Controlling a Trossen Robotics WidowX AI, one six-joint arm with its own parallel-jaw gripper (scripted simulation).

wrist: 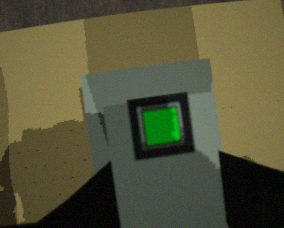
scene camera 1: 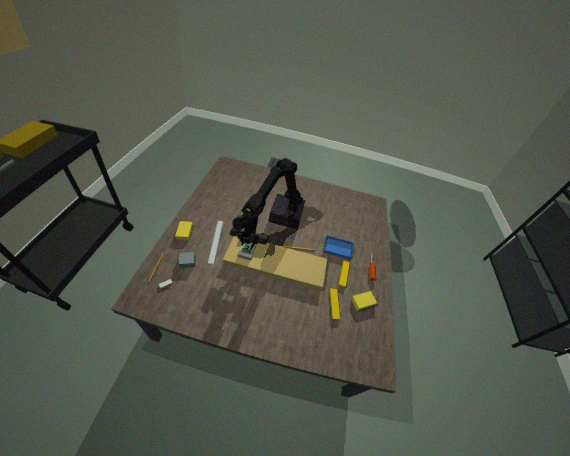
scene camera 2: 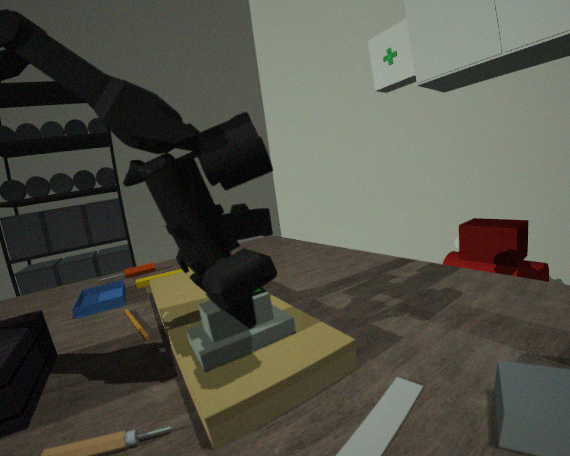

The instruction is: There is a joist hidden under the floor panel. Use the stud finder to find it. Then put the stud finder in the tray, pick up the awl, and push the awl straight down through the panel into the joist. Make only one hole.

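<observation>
A grey stud finder (scene camera 2: 221, 338), (wrist: 185, 177) is visible in scene camera 2 and the wrist view. The gripper (scene camera 2: 245, 319), (wrist: 159, 161) is visible in the same views. Scene camera 2 also shows a blue tray (scene camera 2: 105, 297).
</observation>
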